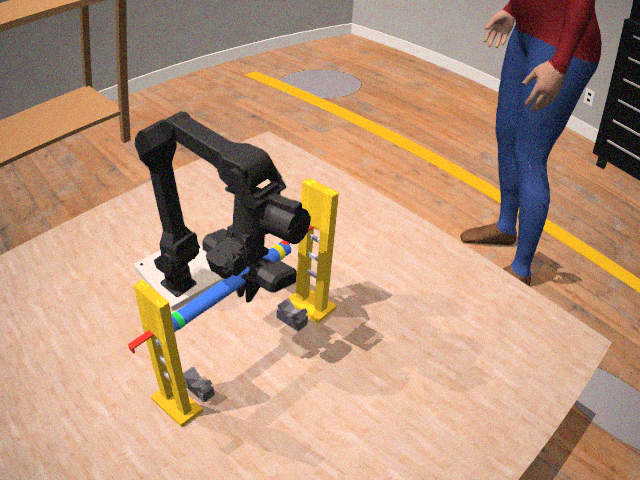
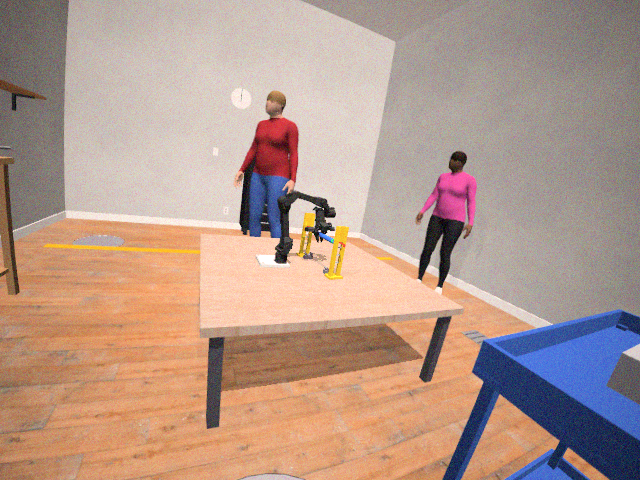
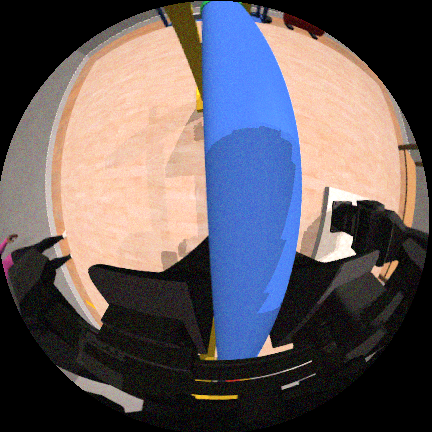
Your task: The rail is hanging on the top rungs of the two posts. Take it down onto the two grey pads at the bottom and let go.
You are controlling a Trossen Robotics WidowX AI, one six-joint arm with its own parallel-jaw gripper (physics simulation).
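Frame: origin at the arm's base, x ahead, y right, z down, level; metres.
Seen in the pictures: gripper, fingertip midpoint: [image 1: 244, 299] [image 2: 319, 242]; arm's base at its link origin: [image 1: 178, 283] [image 2: 280, 261] [image 3: 340, 215].
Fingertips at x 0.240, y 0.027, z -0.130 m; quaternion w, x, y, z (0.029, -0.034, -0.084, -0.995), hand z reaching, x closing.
Observation:
Offsets run from my fingertips to a thing's middle. Level surfaces: height alone.
The blue rail @[dx -0.005, dy +0.034, dz -0.052 m] [image 1: 206, 303] [image 2: 325, 237] [image 3: 250, 200] has a green band near one end, a yellow band near the other, and red end pieces. It spans the near yellow post @[dx -0.001, dy +0.208, dz -0.002 m] [image 1: 177, 356] [image 2: 341, 253] and the far yellow post @[dx +0.011, dy -0.192, dz -0.002 m] [image 1: 325, 242] [image 2: 306, 238], at about the height of their top rungs. I cannot tell whether it touches the rungs. My gripper [image 1: 247, 290] [image 3: 233, 234] is shut on the rail's middle from above. The near grey pad @[dx +0.001, dy +0.146, dz +0.126 m] [image 1: 199, 384] [image 2: 326, 270] and the far grey pad @[dx +0.009, dy -0.130, dz +0.126 m] [image 1: 292, 314] [image 2: 308, 255] lie low beside the post feet.
The arm's white base plate [image 1: 147, 266] [image 2: 264, 260] [image 3: 325, 240] is on the wooden table @[dz +0.148 m] [image 1: 413, 413] [image 2: 248, 299]. A person in red [image 1: 547, 103] [image 2: 273, 149] stands beyond the table. A person in pink [image 2: 452, 196] stands farther right, and a blue cart [image 2: 568, 351] is at the front right.

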